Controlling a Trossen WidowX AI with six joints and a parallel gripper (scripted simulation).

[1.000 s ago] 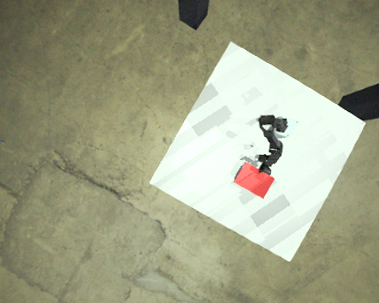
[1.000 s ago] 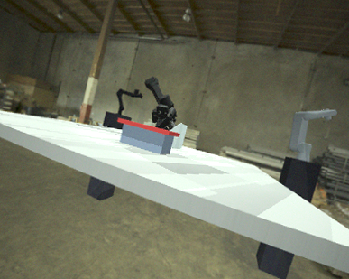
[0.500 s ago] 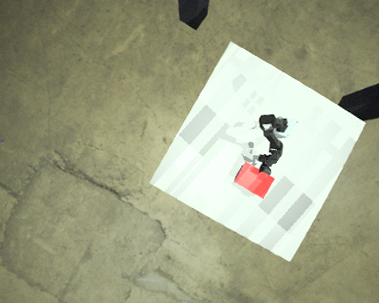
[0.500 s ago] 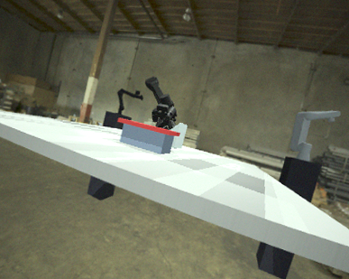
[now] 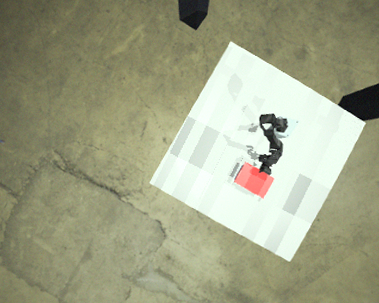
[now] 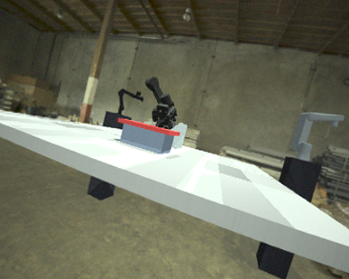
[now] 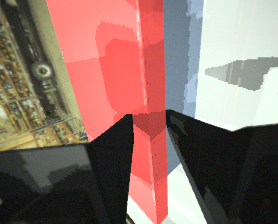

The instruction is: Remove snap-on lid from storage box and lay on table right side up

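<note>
The red lid is 80 mm ahead of my gripper tip and 10 mm to the left of it. Also, from my gripper tip: storage box: 80 mm ahead, 50 mm below, 10 mm to the left.
</note>
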